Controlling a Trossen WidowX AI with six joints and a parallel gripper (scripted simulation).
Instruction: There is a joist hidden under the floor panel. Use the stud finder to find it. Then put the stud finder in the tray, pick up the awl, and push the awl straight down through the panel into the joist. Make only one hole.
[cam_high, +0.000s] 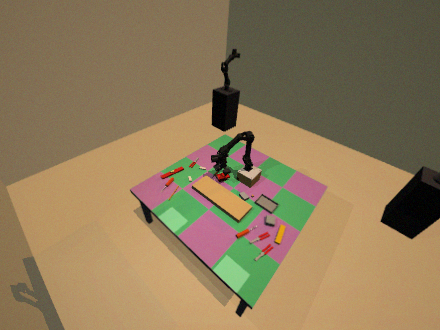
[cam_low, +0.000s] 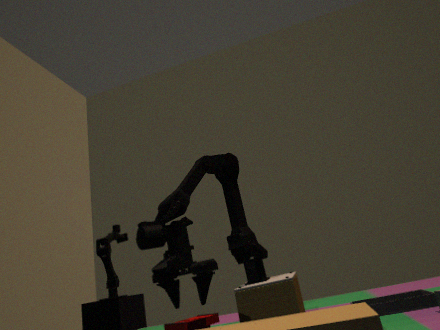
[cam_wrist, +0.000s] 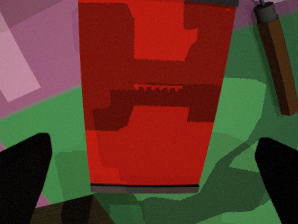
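My gripper tip is now 20 mm short of the stud finder and 70 mm above it. The rest, counted from my gripper tip: orange pencil (430 mm ahead, 170 mm to the right, 80 mm below); then awl (10 mm ahead, 90 mm to the right, 80 mm below); then grey tray (60 mm behind, 460 mm to the left, 70 mm below).
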